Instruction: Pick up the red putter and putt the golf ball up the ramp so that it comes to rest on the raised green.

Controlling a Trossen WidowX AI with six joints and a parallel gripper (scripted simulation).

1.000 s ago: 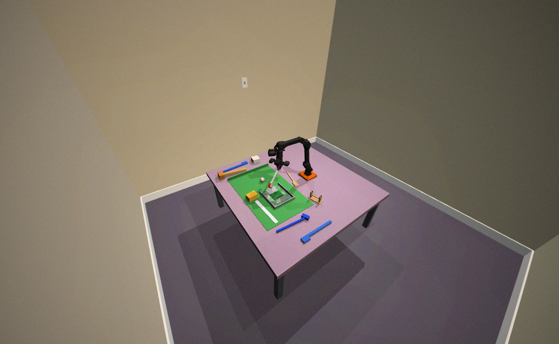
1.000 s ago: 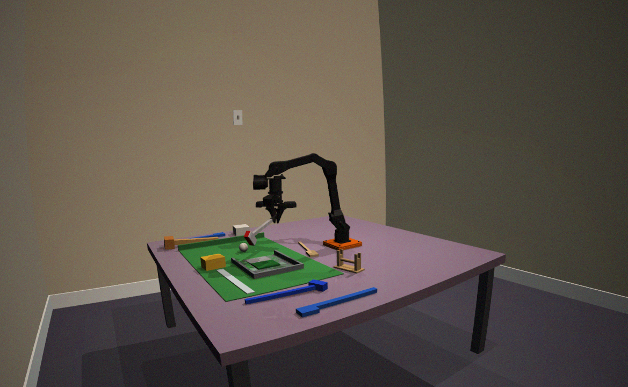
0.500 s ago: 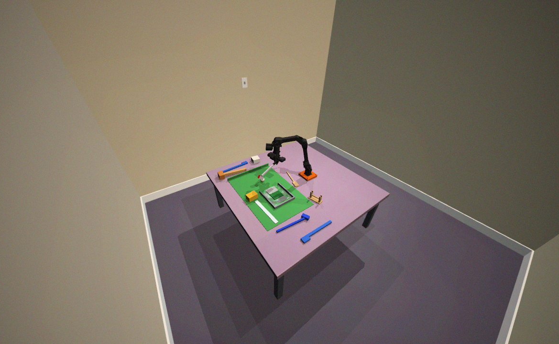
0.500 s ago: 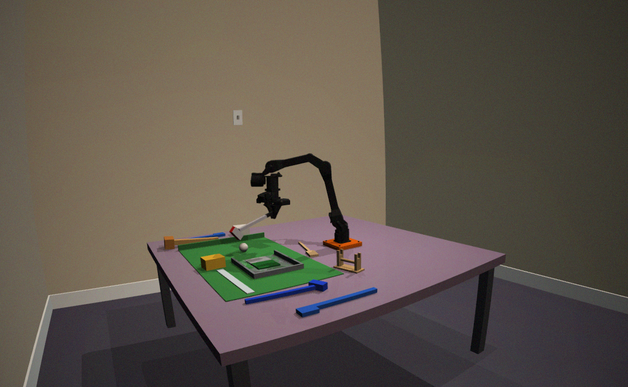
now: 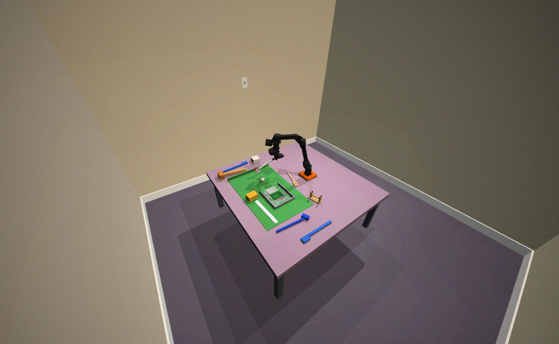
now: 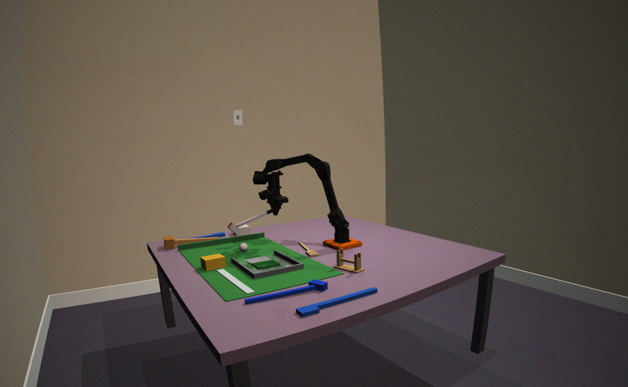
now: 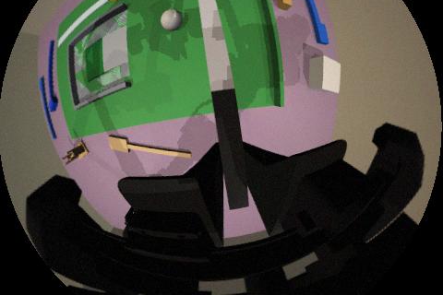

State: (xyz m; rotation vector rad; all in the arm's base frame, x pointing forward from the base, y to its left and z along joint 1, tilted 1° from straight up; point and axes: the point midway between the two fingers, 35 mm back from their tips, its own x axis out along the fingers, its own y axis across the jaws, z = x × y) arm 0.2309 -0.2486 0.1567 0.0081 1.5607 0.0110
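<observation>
My gripper tip is now 120 mm short of the red putter. Round my gripper tip: white golf ball: 210 mm ahead, 70 mm to the left, 120 mm below; then orange block: 410 mm ahead, 210 mm to the left, 120 mm below; then white cube: 80 mm ahead, 290 mm to the right, 120 mm below.
</observation>
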